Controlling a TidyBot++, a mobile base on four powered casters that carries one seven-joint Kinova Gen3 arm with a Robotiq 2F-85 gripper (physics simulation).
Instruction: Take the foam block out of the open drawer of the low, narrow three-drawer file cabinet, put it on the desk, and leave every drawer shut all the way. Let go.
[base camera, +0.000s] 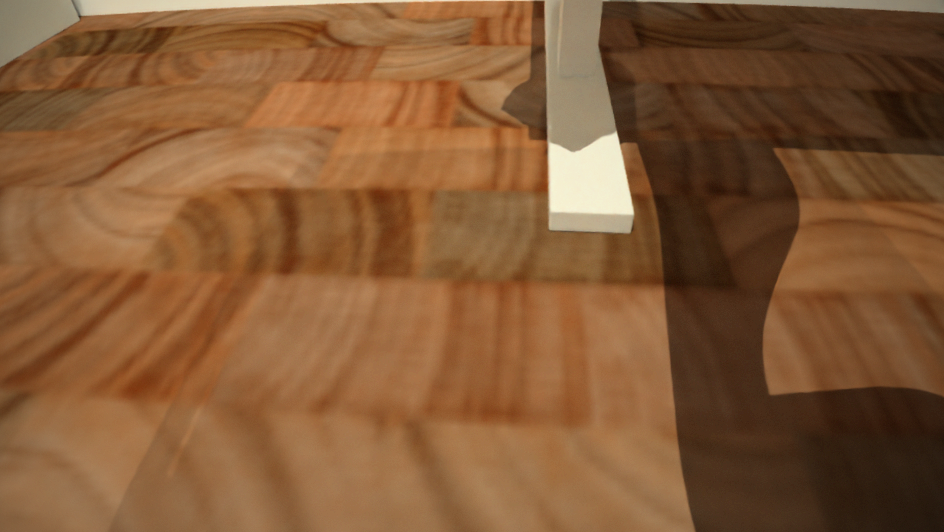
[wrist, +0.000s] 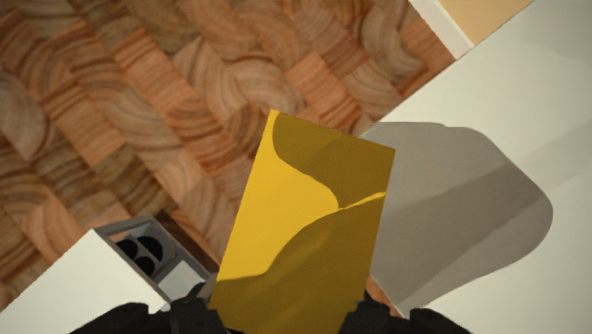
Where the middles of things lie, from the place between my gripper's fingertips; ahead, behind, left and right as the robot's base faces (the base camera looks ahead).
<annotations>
My hand is 3 cm short of the yellow foam block (wrist: 301, 247), 2 cm to the right of it and 1 cm below it.
</annotations>
